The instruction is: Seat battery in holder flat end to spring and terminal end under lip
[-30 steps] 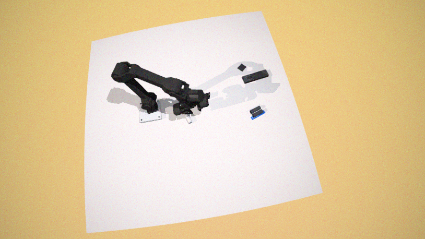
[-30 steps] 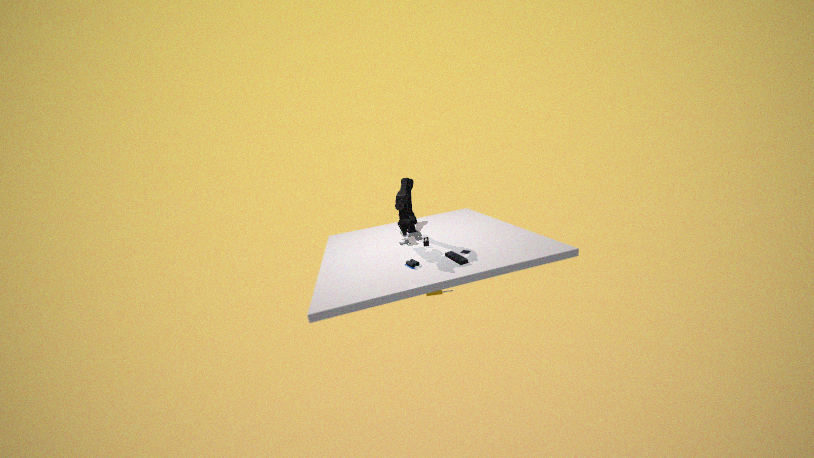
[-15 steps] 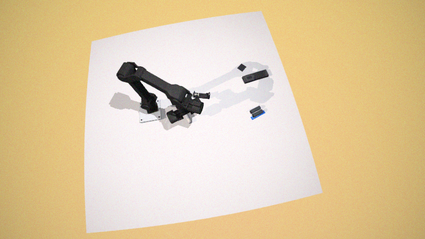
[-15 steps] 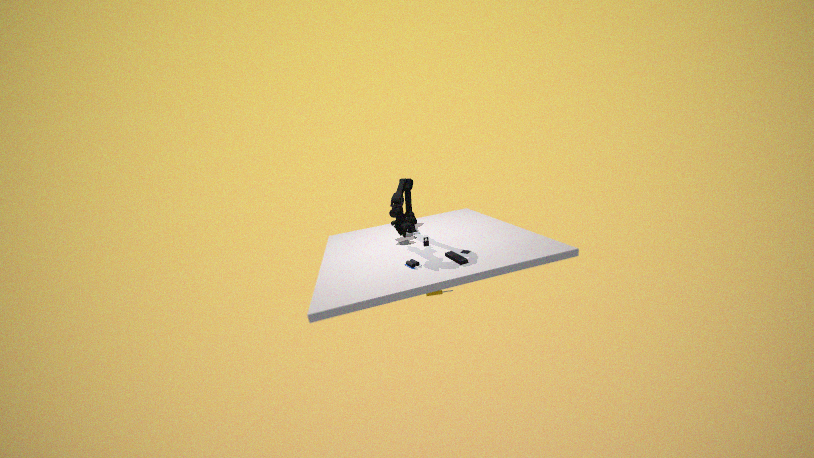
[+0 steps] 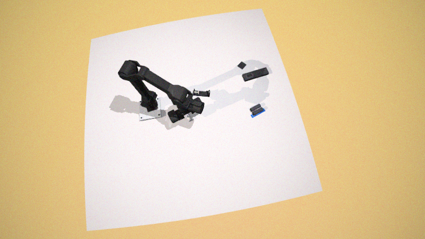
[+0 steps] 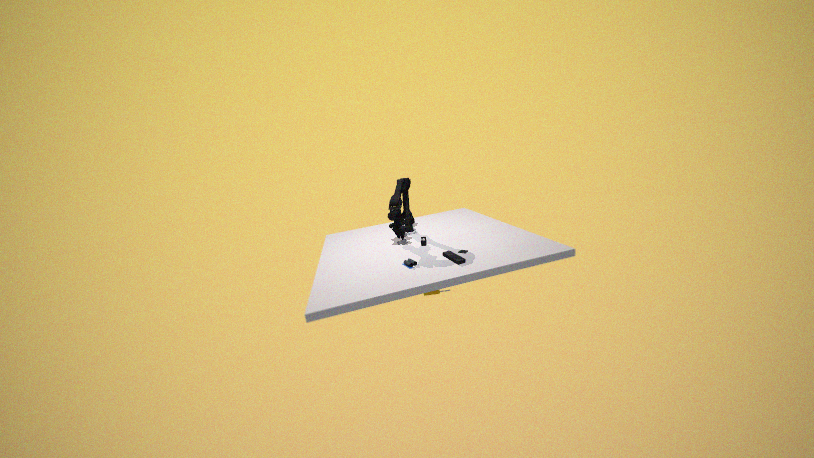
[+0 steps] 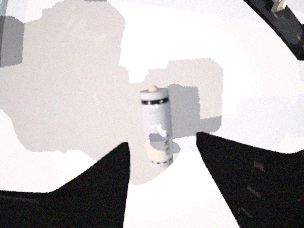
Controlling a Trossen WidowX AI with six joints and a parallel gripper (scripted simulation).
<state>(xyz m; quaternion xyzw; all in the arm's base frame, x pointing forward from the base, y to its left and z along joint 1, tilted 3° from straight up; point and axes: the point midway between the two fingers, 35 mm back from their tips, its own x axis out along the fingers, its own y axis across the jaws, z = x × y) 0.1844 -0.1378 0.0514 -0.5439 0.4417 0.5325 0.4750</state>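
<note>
Right now my gripper tip is 2 cm above the battery. The rest, counted from my gripper tip: black remote: 47 cm ahead, 12 cm to the left, 1 cm below; black battery door: 42 cm ahead, 22 cm to the left, 3 cm below.
</note>
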